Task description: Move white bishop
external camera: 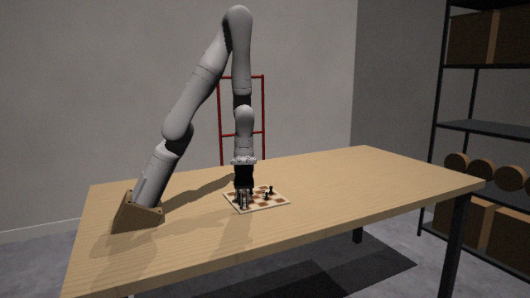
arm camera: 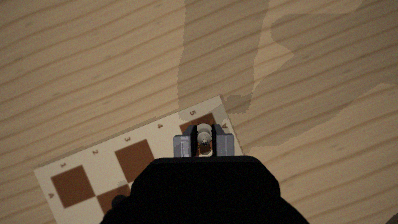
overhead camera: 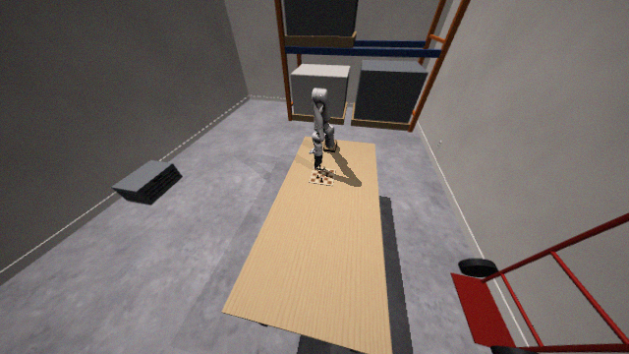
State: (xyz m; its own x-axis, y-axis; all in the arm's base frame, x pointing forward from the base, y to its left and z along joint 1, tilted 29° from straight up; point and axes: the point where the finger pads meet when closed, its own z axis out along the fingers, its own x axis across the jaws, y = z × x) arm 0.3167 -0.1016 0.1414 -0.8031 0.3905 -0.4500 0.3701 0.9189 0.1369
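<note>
Right now my hand is 4 cm to the right of the black piece and 1 cm above it. Round my hand: white bishop 1 cm below; chessboard 9 cm ahead, 7 cm to the left, 3 cm below.
</note>
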